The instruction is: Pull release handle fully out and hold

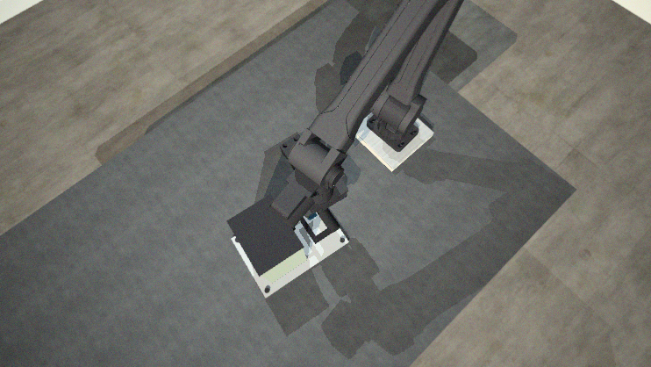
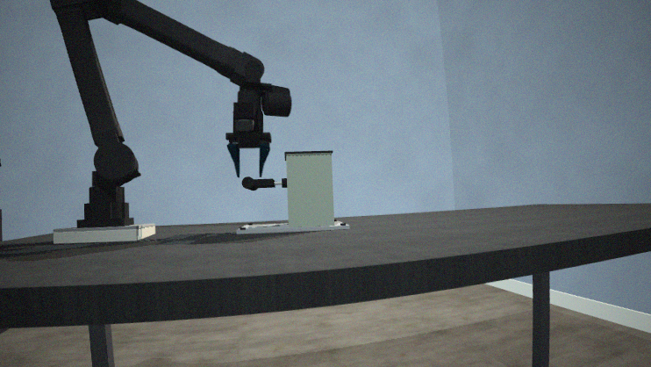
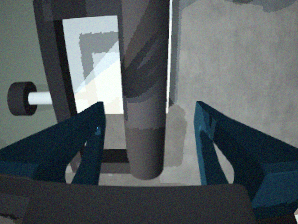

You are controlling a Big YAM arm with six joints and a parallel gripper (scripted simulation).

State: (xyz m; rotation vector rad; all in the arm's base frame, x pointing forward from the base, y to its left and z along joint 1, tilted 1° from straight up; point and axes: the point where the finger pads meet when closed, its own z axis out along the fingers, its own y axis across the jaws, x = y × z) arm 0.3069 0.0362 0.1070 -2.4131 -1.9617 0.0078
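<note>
Right now the release handle is 6 cm ahead of my hand, 2 cm below it and 1 cm to the right of it.
</note>
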